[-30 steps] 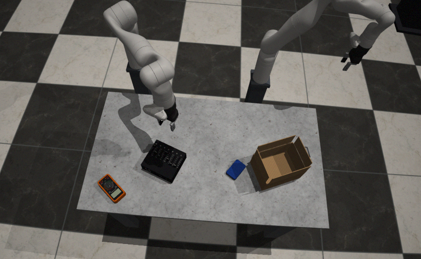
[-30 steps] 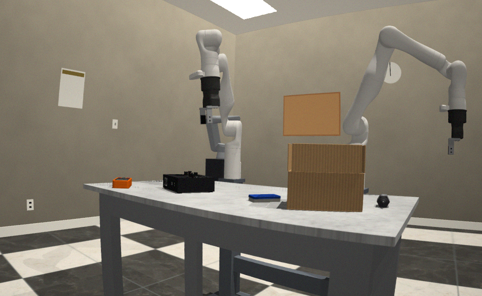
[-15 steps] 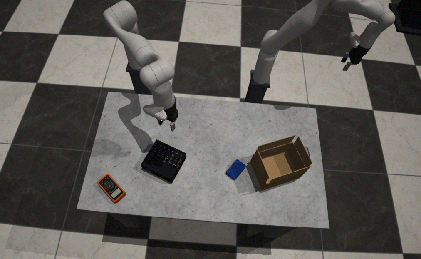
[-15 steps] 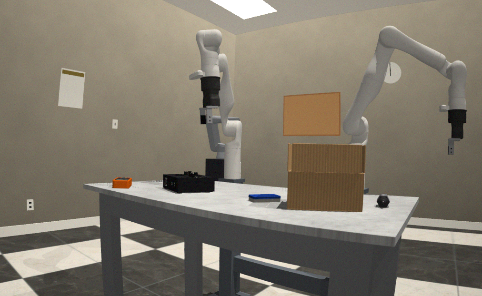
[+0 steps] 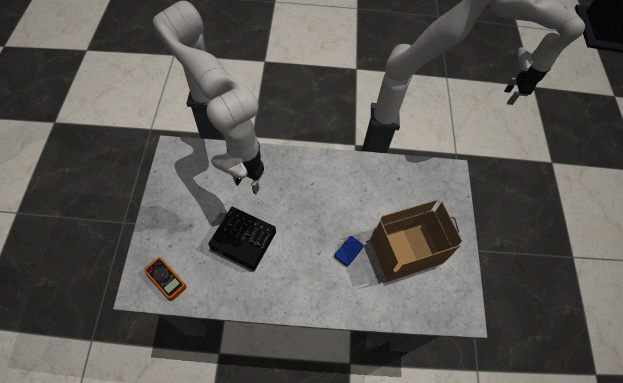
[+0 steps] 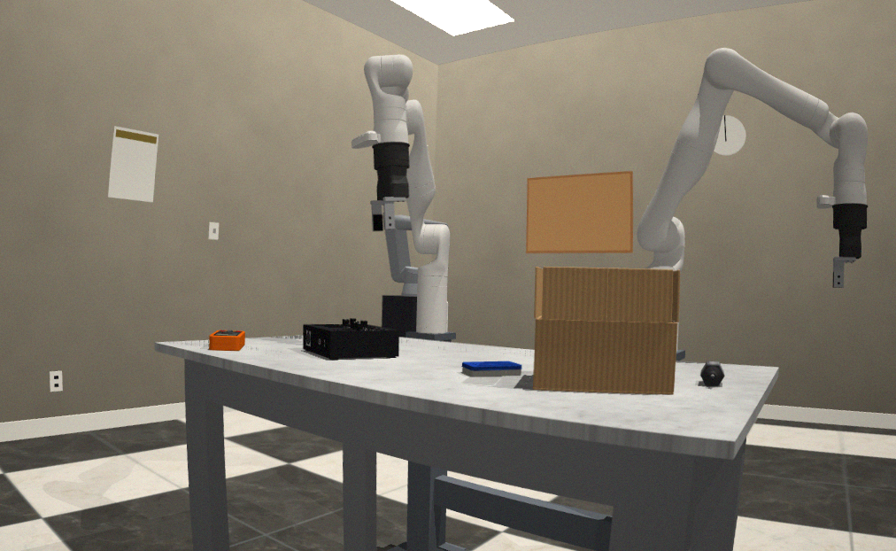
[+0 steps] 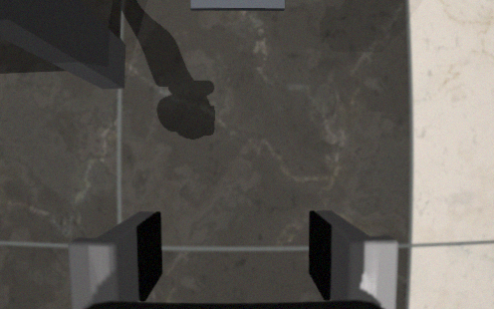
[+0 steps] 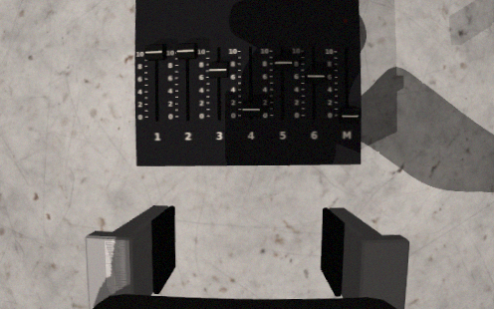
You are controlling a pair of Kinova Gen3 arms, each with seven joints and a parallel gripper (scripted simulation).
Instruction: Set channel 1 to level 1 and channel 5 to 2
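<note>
My right hand is 210 mm above the channel 1 fader, 90 mm short of it and 40 mm to the right of it. Round my right hand: channel 3 fader (210 mm below, 70 mm ahead); then channel 4 fader (210 mm below, 30 mm ahead, 10 mm to the right); then channel 5 fader (210 mm below, 60 mm ahead, 40 mm to the right).
</note>
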